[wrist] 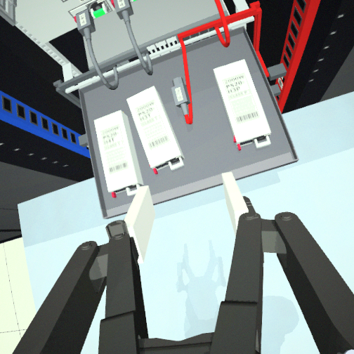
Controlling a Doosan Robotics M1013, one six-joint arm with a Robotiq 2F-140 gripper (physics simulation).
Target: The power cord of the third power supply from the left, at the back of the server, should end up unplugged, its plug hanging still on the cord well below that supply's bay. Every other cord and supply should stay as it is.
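A grey plug (179,93) with a white label hangs on a red cord (187,75), over the grey tray. The cord bends in a tight loop just below the plug, whose upper end is free. Two grey cords (92,50) (131,37) run down from their plugs (85,22) (123,7) at the top left. Another red cord (225,36) loops at the top right; its plug is out of view. The third supply's bay does not show. My gripper (187,194) is open and empty, its pale pads apart, below the hanging plug in the view.
The grey tray (200,145) holds three white power supply units (118,150) (155,127) (242,102). A red frame (215,25) and a pale rail stand at its back edge. A blue rack post (45,127) is left, a red rack post (292,50) right.
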